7 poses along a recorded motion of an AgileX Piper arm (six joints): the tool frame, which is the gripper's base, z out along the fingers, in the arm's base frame.
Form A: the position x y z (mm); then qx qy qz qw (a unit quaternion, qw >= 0).
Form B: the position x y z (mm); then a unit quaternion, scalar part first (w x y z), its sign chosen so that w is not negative. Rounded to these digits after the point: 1 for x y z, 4 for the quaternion.
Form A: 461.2, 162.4, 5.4, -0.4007, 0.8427, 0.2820, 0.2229
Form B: 461.2, 162.4, 5.4, 0.2229, -0.4007, 0.8427, 0.2820
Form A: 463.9, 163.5, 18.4, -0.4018, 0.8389, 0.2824, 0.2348
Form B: 463.9, 163.5, 18.4, 0.2348, -0.4018, 0.8389, 0.2824
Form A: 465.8, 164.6, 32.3, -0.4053, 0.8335, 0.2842, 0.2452
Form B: 465.8, 164.6, 32.3, 0.2452, -0.4053, 0.8335, 0.2842
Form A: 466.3, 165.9, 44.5, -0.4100, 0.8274, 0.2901, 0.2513
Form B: 466.3, 165.9, 44.5, 0.2513, -0.4100, 0.8274, 0.2901
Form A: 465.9, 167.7, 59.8, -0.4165, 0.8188, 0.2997, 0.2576
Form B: 465.9, 167.7, 59.8, 0.2576, -0.4165, 0.8188, 0.2997
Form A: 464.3, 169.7, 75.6, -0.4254, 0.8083, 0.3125, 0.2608
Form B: 464.3, 169.7, 75.6, 0.2608, -0.4254, 0.8083, 0.3125
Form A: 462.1, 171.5, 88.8, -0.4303, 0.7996, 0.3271, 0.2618
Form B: 462.1, 171.5, 88.8, 0.2618, -0.4303, 0.7996, 0.3271
